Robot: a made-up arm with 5 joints.
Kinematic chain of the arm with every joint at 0, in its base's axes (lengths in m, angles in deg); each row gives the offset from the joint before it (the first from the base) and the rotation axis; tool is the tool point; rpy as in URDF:
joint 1: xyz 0 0 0.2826 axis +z
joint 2: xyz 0 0 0 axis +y
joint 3: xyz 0.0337 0 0.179 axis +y
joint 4: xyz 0.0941 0 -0.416 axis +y
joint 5: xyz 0.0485 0 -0.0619 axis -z
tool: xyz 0 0 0 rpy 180 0 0
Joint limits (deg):
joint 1: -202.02..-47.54
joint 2: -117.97..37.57
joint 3: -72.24..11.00
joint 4: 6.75..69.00
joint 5: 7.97..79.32
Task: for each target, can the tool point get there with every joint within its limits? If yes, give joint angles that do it. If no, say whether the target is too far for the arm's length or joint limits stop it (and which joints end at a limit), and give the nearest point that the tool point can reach.
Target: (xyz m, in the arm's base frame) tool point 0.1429 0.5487 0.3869
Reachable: no: joint limits stop it (at a limit: joint 2, joint 3, joint 4) | nearest point 0.0989 0.3797 0.6800 | short by 0.341 m
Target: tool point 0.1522 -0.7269 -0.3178
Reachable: no: too far | nearest point 0.0945 -0.4512 0.0173 | short by 0.438 m
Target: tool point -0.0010 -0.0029 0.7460
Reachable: yes | joints -107.99 -102.64 -42.23 19.74 37.32
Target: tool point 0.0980 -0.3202 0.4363
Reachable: yes | joints -72.98 -71.77 -16.93 50.74 35.83
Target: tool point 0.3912 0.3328 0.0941
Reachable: no: joint limits stop it (at a limit: joint 2, joint 3, joint 4) | nearest point 0.1456 0.1238 0.0438 | short by 0.326 m
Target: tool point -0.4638 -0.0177 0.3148
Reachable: yes | joints -177.82 -16.30 -42.54 17.44 49.87
